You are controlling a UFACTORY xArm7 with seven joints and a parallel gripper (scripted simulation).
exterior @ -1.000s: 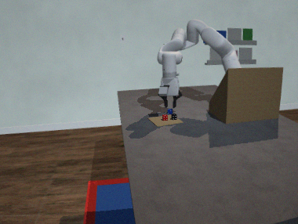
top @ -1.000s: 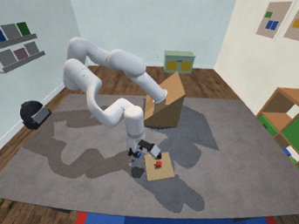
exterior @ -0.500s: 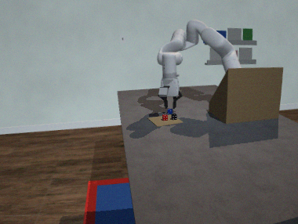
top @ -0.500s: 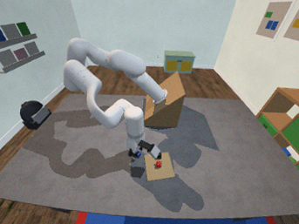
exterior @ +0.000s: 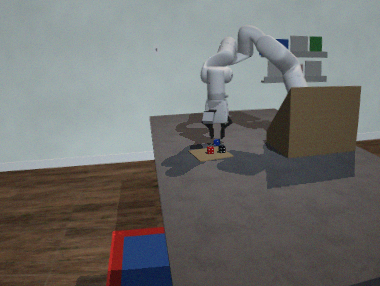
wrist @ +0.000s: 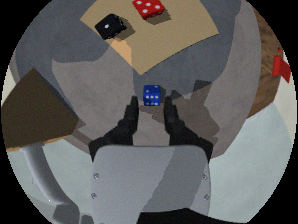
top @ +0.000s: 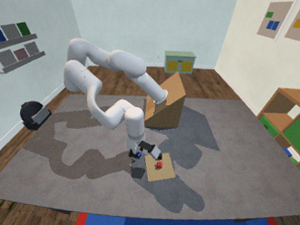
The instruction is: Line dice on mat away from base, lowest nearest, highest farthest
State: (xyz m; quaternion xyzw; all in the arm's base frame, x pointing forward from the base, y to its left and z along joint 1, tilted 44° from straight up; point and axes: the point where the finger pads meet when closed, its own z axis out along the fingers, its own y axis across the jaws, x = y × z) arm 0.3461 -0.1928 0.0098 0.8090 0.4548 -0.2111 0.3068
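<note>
Right now my hand is 4 cm above the blue die. Also, from my hand: tan mat (6 cm ahead, 11 cm to the left, 5 cm below); then red die (6 cm ahead, 11 cm to the left, 3 cm below); then black die (1 cm ahead, 12 cm to the left, 3 cm below).
</note>
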